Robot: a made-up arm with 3 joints.
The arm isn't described. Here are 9 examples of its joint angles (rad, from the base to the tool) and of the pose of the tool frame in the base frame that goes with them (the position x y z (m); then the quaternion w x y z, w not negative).
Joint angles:
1: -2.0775 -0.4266 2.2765
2: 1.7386 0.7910 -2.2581
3: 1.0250 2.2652 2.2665
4: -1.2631 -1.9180 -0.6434
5: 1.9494 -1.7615 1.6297
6: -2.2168 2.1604 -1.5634
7: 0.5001 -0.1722 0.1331
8: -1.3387 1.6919 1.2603
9: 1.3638 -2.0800 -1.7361
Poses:
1: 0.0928 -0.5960 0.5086 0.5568 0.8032 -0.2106 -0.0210
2: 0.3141 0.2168 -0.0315 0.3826 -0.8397 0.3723 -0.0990
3: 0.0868 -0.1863 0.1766 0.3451 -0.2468 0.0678 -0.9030
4: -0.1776 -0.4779 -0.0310 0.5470 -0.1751 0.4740 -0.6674
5: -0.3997 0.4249 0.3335 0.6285 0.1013 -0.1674 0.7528
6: -0.0890 0.0997 0.2083 0.4462 -0.1512 0.2769 0.8375
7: 0.2401 0.2930 -0.2327 0.9796 0.1818 0.0817 0.0268
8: 0.2523 0.0717 0.0551 0.1777 -0.6388 -0.7480 0.0293
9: -0.2496 0.4114 -0.1186 0.0106 0.5061 0.8475 -0.1596
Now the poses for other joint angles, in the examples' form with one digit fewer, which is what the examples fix.
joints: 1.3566 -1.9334 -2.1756
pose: -0.271 0.415 -0.157 0.110 -0.557 -0.755 0.328
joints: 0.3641 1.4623 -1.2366
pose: 0.092 -0.085 0.099 0.518 0.534 -0.605 0.282
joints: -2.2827 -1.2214 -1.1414
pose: 0.017 -0.369 0.536 0.689 -0.443 -0.081 -0.568
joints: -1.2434 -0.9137 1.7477
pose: -0.117 -0.652 -0.128 0.067 -0.895 0.427 0.110
